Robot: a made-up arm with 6 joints. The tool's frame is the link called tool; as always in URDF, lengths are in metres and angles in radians. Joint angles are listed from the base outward.
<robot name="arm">
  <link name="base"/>
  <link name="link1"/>
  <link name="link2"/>
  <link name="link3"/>
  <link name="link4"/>
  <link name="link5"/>
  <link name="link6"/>
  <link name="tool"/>
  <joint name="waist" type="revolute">
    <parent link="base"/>
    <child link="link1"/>
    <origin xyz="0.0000 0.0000 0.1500"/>
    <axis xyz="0 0 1"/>
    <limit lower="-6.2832" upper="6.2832"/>
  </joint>
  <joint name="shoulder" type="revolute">
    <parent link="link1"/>
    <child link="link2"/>
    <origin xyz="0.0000 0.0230 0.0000"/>
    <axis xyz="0 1 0"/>
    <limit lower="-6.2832" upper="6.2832"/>
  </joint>
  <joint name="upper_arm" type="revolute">
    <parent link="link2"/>
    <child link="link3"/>
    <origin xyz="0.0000 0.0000 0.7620"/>
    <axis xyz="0 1 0"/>
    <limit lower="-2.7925" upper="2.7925"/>
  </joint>
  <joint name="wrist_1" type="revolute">
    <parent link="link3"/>
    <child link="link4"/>
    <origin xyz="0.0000 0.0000 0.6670"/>
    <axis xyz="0 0 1"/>
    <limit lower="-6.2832" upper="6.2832"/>
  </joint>
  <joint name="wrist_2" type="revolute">
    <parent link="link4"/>
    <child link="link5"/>
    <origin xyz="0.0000 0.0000 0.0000"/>
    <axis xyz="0 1 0"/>
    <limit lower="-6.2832" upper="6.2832"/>
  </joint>
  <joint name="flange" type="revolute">
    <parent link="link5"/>
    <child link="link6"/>
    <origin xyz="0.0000 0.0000 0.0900"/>
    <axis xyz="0 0 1"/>
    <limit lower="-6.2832" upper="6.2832"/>
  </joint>
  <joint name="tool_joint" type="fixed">
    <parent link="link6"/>
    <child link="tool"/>
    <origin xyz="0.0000 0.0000 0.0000"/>
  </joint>
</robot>
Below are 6 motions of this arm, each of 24 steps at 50 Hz.
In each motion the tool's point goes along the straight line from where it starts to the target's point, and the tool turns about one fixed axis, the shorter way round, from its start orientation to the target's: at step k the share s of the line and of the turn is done. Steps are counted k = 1, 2, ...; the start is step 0. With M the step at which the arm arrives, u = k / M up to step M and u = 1 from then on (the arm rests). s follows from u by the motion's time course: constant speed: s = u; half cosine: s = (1 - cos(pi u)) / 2; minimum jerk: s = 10 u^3 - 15 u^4 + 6 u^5.
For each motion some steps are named. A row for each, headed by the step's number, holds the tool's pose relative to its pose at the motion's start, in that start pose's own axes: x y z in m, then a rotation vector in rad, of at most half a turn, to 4 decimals.
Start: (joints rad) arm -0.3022 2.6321 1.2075 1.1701 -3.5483 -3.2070
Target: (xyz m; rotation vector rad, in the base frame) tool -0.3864 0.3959 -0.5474 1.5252 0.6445 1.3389
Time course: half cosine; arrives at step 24
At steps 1, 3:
1: 0.0015 0.0022 0.0008 0.0031 -0.0030 0.0010
3: 0.0138 0.0197 0.0068 0.0280 -0.0271 0.0093

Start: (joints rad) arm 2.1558 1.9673 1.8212 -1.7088 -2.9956 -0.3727
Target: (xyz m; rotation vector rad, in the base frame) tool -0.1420 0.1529 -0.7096 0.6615 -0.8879 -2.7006
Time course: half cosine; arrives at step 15
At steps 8, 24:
8: 0.0049 0.0338 -0.0939 0.0761 0.0117 -0.0783
24: 0.0088 0.0612 -0.1701 0.1377 0.0212 -0.1417

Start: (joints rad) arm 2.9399 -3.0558 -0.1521 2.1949 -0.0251 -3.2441
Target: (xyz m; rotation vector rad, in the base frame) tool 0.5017 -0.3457 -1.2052 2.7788 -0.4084 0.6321
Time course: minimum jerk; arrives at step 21
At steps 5, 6, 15, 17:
5: 0.0075 0.0521 -0.0175 -0.0447 0.0317 0.1012
6: 0.0119 0.0825 -0.0277 -0.0709 0.0502 0.1603
15: 0.0702 0.4878 -0.1639 -0.4189 0.2967 0.9477
17: 0.0779 0.5414 -0.1819 -0.4649 0.3292 1.0516

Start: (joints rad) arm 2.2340 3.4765 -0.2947 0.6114 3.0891 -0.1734
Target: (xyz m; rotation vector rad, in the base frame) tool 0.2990 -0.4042 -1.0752 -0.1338 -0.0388 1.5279
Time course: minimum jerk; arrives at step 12
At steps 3, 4, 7, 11, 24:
3: -0.0154 -0.0175 0.0074 -0.0097 0.0079 0.0085
4: -0.0312 -0.0355 0.0149 -0.0197 0.0160 0.0172
7: -0.0973 -0.1105 0.0465 -0.0612 0.0500 0.0536
11: -0.1481 -0.1683 0.0708 -0.0933 0.0761 0.0816
24: -0.1489 -0.1692 0.0712 -0.0937 0.0765 0.0820

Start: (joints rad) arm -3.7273 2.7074 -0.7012 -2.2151 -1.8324 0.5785
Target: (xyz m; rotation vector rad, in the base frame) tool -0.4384 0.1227 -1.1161 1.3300 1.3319 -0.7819
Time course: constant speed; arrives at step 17
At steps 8, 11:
8: -0.0049 0.1765 0.1688 -0.1109 -0.0968 0.2269
11: -0.0067 0.2427 0.2321 -0.1525 -0.1331 0.3120

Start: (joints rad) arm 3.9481 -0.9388 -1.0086 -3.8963 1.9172 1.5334
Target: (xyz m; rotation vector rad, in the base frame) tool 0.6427 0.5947 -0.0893 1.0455 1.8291 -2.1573
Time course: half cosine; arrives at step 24
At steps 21, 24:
21: 0.3396 -0.0068 0.3477 0.7194 0.0272 -0.0483
24: 0.3530 -0.0071 0.3614 0.7479 0.0283 -0.0502

